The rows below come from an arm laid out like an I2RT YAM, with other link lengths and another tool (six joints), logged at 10 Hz.
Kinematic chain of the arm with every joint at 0, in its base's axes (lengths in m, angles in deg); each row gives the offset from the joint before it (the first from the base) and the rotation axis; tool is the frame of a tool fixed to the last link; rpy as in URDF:
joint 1: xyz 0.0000 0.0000 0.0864 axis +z
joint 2: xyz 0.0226 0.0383 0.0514 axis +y
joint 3: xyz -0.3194 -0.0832 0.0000 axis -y
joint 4: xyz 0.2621 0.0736 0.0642 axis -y
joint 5: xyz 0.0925 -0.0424 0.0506 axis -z
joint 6: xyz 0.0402 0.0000 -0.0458 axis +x
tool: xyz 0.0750 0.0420 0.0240 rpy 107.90 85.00 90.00
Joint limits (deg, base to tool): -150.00..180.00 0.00..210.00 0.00..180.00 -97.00..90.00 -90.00..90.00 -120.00..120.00
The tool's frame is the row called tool.
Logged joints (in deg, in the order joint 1, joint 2, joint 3, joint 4, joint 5, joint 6), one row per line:
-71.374, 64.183, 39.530, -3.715, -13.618, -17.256
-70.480, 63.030, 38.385, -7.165, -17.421, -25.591
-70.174, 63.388, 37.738, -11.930, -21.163, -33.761
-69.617, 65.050, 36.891, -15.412, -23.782, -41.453
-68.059, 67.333, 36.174, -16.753, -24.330, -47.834
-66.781, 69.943, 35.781, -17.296, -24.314, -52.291
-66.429, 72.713, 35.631, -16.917, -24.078, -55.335
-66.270, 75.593, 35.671, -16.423, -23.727, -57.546
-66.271, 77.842, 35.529, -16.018, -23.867, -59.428
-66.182, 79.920, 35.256, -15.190, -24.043, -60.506
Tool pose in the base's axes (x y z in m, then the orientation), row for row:
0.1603, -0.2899, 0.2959, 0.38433, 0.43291, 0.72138, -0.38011
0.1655, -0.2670, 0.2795, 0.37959, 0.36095, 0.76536, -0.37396
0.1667, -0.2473, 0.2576, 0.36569, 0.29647, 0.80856, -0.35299
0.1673, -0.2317, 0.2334, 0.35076, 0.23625, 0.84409, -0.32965
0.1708, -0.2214, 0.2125, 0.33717, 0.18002, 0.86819, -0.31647
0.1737, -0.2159, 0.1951, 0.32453, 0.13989, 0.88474, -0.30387
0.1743, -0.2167, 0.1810, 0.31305, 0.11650, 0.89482, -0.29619
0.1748, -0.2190, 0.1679, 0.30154, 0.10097, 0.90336, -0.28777
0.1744, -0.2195, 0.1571, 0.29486, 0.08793, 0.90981, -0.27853
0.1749, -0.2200, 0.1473, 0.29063, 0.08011, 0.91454, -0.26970
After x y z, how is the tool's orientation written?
As a quaternion, w x y z.
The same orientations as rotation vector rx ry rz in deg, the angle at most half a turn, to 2 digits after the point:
63.21, 105.33, -55.50
52.82, 112.00, -54.72
43.67, 119.10, -52.00
35.05, 125.23, -48.91
26.88, 129.65, -47.26
21.02, 132.94, -45.66
17.60, 135.22, -44.76
15.34, 137.29, -43.73
13.41, 138.73, -42.47
12.24, 139.75, -41.21

